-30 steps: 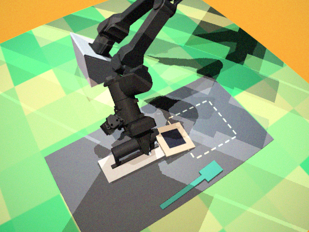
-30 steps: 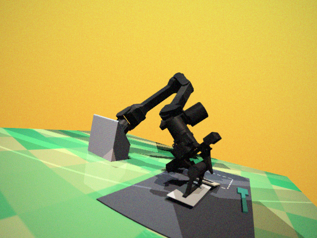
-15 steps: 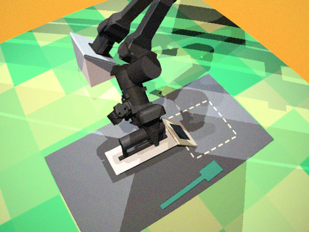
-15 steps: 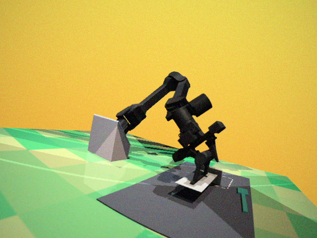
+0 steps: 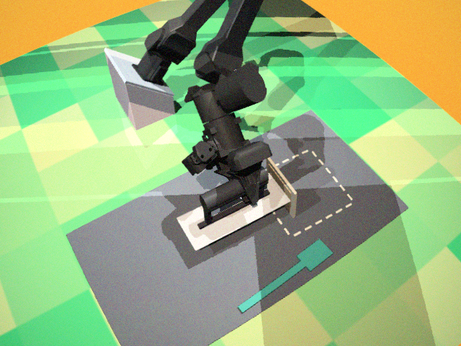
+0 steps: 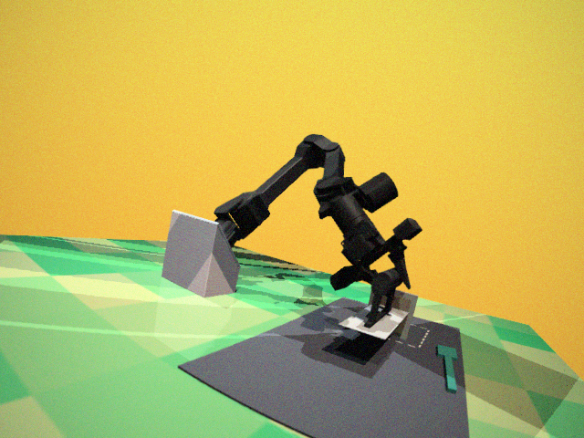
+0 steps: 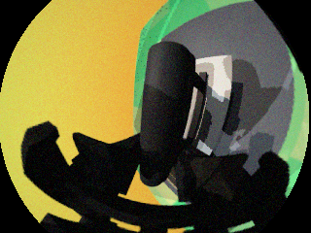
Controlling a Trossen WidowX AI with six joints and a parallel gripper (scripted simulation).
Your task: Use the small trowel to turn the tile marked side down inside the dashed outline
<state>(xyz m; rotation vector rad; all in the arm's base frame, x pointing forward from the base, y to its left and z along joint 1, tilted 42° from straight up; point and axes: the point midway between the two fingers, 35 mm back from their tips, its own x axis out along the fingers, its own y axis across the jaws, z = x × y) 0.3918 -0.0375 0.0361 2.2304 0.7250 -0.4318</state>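
Now: gripper tip 9 cm to the right of the cream tile, 6 cm above it and 2 cm past it. From my gripper tip the other things lie so: teal trowel (12 cm ahead, 10 cm below, 2 cm to the left); then grey mat (13 cm below, 2 cm behind).
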